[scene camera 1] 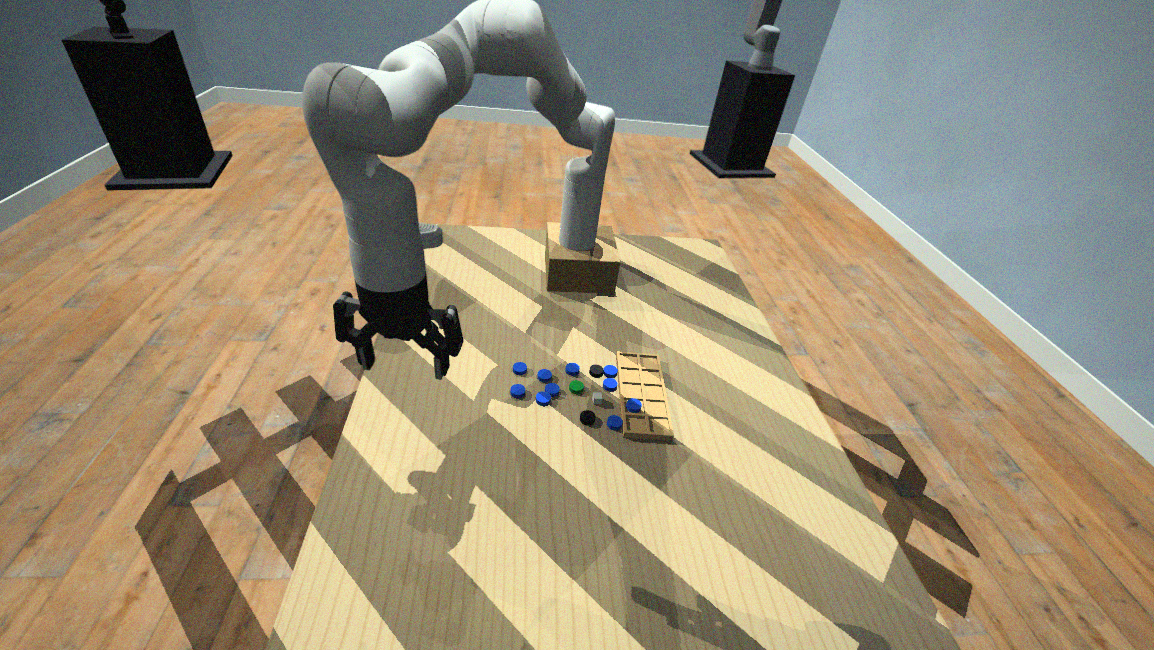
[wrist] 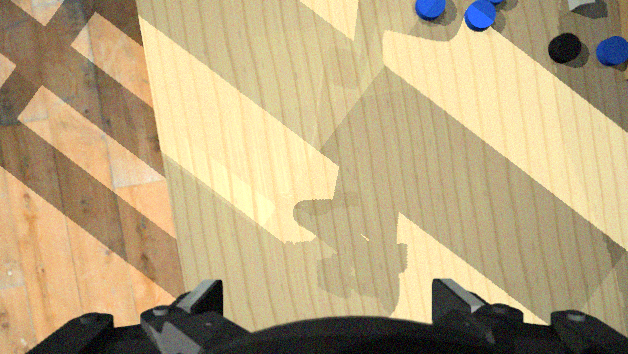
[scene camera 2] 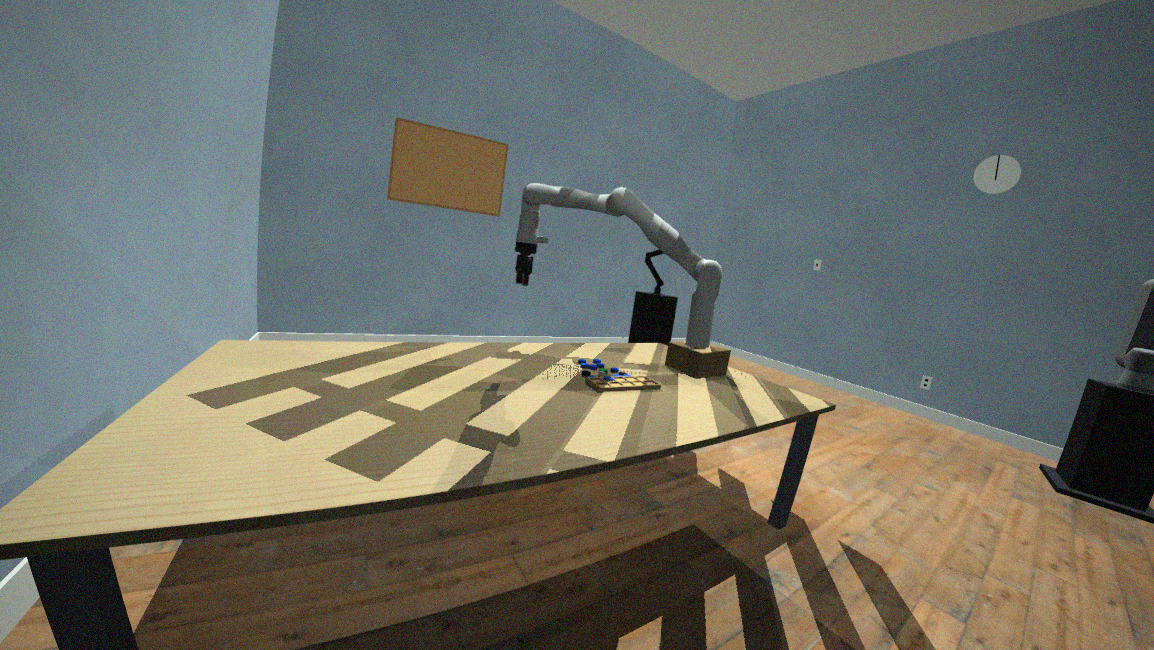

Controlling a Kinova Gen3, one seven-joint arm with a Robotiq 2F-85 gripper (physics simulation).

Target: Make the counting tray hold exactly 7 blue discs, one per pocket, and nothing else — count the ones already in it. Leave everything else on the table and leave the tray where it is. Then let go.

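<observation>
The wooden counting tray [scene camera 1: 647, 438] [scene camera 2: 627, 388] has two columns of pockets. One blue disc [scene camera 1: 633, 405] is in its left column, towards the front; the other pockets look empty. Several loose blue discs lie left of the tray, among them one [scene camera 1: 517, 390] [wrist: 430, 7], another [scene camera 1: 542, 398] [wrist: 480, 15], and one [scene camera 1: 614, 422] [wrist: 613, 50] close beside the tray's front left. Two more, a rear one [scene camera 1: 609, 371] and another blue disc [scene camera 1: 609, 384], lie close to its left edge. My gripper [scene camera 1: 403, 367] [scene camera 2: 522, 281] [wrist: 327, 302] is open and empty, high above the table, left of the discs.
Among the loose discs lie a green disc [scene camera 1: 575, 386], a black disc [scene camera 1: 595, 370], a second black disc [scene camera 1: 587, 417] [wrist: 565, 48] and a small pale cube [scene camera 1: 597, 398] [wrist: 581, 5]. The arm's wooden base block [scene camera 1: 581, 276] [scene camera 2: 697, 361] stands behind. Striped shadows cross the table.
</observation>
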